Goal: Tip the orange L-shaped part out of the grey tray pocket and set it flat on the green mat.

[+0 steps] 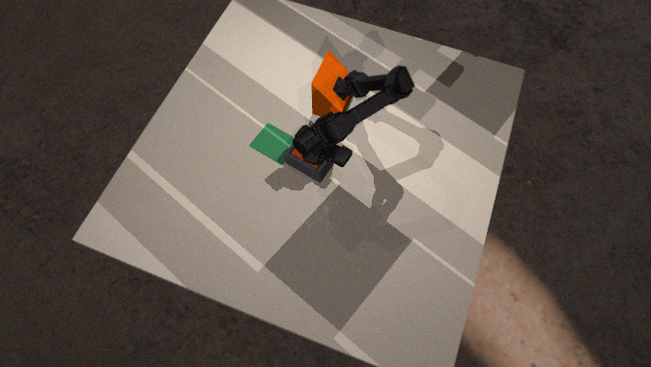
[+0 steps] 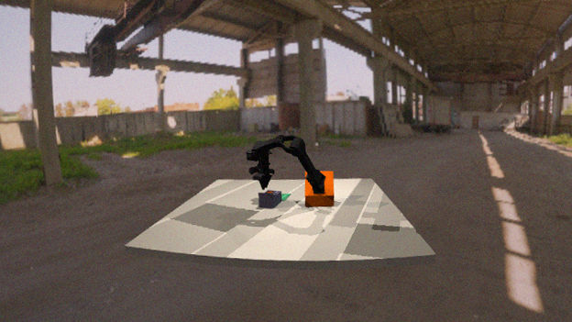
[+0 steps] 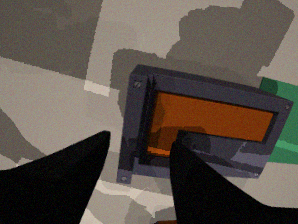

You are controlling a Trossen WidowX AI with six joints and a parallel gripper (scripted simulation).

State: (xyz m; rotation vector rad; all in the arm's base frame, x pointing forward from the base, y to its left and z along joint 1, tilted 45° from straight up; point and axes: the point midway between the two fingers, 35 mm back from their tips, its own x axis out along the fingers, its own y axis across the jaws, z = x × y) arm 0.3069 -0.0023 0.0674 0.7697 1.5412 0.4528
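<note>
Now: gripper tip 6 cm above the orange L-shaped part, 5 cm to the left of it and 2 cm past it. From my gripper tip the other things lie so: green mat (21 cm to the right, 13 cm below, 5 cm behind).
</note>
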